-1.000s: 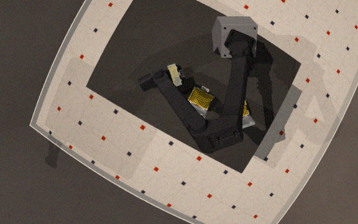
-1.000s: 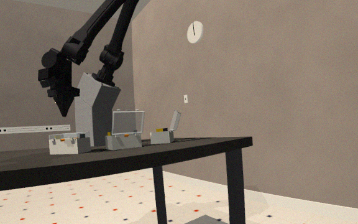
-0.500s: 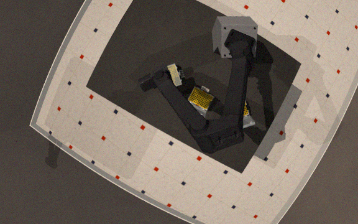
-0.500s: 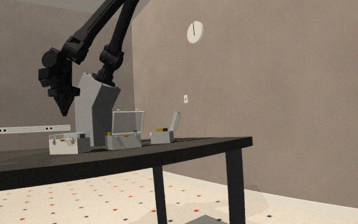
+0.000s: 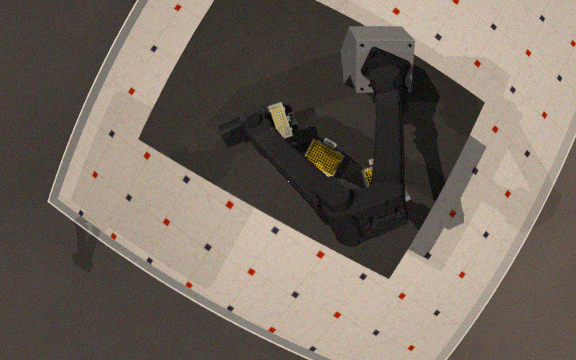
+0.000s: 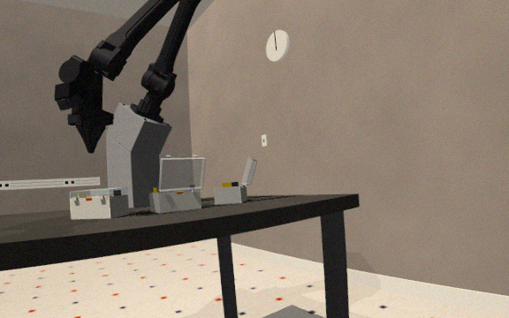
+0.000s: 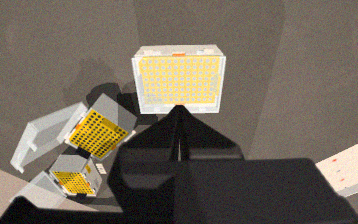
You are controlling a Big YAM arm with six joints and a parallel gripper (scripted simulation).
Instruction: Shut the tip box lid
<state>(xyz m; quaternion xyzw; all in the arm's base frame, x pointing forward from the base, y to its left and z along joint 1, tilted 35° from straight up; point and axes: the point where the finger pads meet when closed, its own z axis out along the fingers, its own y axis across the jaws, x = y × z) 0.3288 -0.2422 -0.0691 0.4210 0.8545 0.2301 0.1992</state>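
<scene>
My gripper is now 2 cm past the lid, 2 cm to the right of it and 11 cm above it.
</scene>
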